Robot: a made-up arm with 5 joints.
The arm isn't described. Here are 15 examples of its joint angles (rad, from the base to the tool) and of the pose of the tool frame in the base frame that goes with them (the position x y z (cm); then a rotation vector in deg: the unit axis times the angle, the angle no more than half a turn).
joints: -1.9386 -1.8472 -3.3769 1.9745 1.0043
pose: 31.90 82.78 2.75 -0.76 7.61 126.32
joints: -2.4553 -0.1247 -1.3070 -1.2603 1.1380
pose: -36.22 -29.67 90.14 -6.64 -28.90 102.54
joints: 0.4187 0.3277 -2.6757 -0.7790 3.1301
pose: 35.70 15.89 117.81 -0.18 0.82 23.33
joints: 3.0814 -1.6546 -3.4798 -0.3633 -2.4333
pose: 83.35 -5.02 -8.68 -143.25 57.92 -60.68
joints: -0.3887 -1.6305 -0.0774 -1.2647 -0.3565
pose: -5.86 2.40 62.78 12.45 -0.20 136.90
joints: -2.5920 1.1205 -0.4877 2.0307 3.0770
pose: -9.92 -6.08 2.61 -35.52 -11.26 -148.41
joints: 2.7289 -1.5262 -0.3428 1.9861 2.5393
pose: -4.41 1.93 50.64 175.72 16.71 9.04
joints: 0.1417 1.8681 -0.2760 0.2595 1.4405
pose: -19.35 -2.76 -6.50 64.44 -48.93 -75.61
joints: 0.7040 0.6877 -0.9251 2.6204 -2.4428
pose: 31.64 26.87 16.85 0.12 -47.08 76.22
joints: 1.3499 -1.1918 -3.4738 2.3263 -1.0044
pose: -17.98 -80.08 57.62 -24.54 -59.09 -148.60
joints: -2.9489 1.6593 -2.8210 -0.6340 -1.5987
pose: -95.83 -18.70 18.43 64.72 -51.81 -67.25
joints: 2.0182 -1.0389 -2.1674 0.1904 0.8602
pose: 23.26 -48.48 114.74 -6.05 -3.95 -15.06
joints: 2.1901 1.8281 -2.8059 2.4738 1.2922
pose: -42.97 60.28 -16.64 85.27 41.08 14.89
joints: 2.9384 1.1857 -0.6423 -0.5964 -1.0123
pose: -36.78 7.58 -17.59 69.86 -163.16 -2.69
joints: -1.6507 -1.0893 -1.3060 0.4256 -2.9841
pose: 0.37 4.64 108.85 57.45 45.21 -74.81
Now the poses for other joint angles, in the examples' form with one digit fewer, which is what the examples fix.
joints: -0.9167 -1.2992 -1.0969 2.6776 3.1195
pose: -6.8 8.9 76.5 -71.5 -149.0 -10.6
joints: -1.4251 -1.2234 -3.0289 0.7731 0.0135
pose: -13.9 94.5 69.6 -16.5 14.5 98.1
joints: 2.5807 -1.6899 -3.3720 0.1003 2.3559
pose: 78.1 -49.1 -4.7 114.6 12.9 70.1
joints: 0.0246 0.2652 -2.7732 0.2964 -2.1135
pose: 41.7 1.0 124.9 26.8 48.8 55.7
